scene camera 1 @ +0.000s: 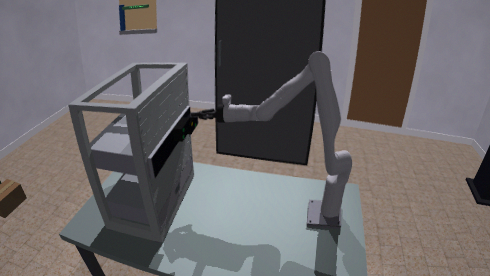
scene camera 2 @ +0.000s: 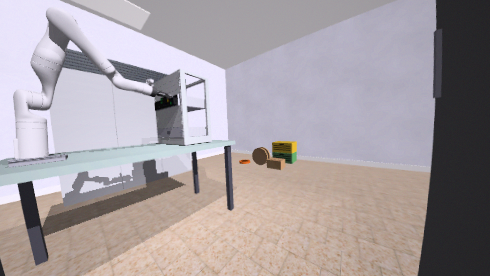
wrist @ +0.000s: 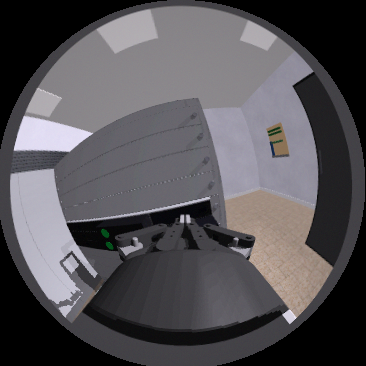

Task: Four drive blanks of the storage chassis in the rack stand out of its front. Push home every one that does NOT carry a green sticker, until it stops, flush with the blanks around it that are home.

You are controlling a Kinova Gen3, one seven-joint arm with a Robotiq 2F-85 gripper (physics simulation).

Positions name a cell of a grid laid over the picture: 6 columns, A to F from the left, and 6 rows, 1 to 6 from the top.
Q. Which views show the grey rack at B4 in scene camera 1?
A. Scene camera 1, scene camera 2 and the wrist view: all of them.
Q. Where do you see a grey rack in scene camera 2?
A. At C3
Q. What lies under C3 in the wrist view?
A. A grey rack.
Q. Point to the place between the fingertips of the gripper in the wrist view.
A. At D4
